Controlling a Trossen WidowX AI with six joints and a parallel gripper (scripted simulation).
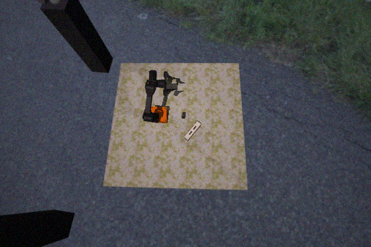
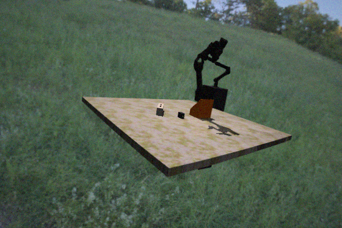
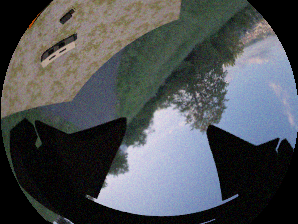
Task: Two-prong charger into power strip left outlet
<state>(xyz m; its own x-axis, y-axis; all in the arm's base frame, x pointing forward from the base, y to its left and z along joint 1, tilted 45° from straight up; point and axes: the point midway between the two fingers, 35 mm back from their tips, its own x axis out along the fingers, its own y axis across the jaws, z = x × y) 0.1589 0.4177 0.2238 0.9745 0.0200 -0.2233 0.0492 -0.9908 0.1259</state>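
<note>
Now: gripper tip 50 mm short of the dark charger, 60 mm to the left of it and 510 mm above it.
</note>
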